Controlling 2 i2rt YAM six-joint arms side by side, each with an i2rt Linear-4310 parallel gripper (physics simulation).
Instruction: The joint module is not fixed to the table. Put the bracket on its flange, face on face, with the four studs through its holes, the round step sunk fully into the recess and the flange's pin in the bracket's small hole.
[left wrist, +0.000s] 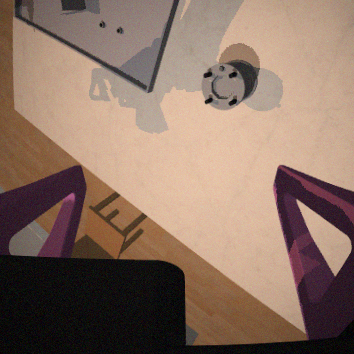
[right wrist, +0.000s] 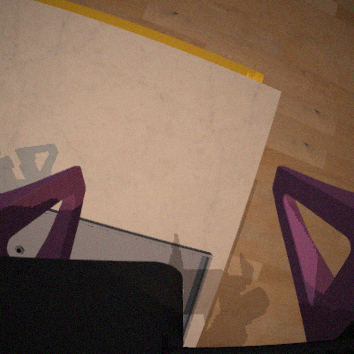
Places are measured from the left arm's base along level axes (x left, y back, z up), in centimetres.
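Pixels of known places: left gripper, between the fingertips: (left wrist: 179, 175); right gripper, between the fingertips: (right wrist: 178, 176).
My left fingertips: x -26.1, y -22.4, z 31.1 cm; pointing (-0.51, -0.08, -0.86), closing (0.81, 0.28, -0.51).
Observation:
Behind a point stands the place of what it marks.
The joint module (left wrist: 231, 82) @[x -32.6, y -25.2, z 5.4 cm] stands upright on the table in the left wrist view, above and right of centre. Its round grey flange faces up, with four dark studs, a raised round step and a small pin near the edge. A dark grey block (left wrist: 73, 4) @[x -66.5, y -25.0, z 3.2 cm], which may be part of the bracket, lies in the tray and is cut off by the top edge; its shape cannot be told. My left gripper (left wrist: 179, 175) @[x -26.1, y -22.4, z 31.1 cm] is open and empty, above the table, with the module beyond its fingertips. My right gripper (right wrist: 178, 176) @[x -77.4, y -43.6, z 27.7 cm] is open and empty over the table's edge side.
A grey tray (left wrist: 55, 27) @[x -74.9, y -31.9, z 0.4 cm] (right wrist: 112, 242) @[x -74.4, y -31.7, z 0.4 cm] with dark rims lies on the table (left wrist: 200, 150) @[x -34.5, y -40.6, z 0.0 cm] (right wrist: 140, 125) @[x -74.0, y -49.7, z 0.0 cm]. Two small nuts (left wrist: 102, 24) @[x -60.9, y -27.1, z 0.9 cm] (left wrist: 120, 30) @[x -56.5, y -26.8, z 0.8 cm] lie in it, and one nut (right wrist: 19, 250) @[x -61.5, y -27.2, z 0.9 cm] shows in the right wrist view. A yellow strip (right wrist: 150, 33) runs along the table's edge.

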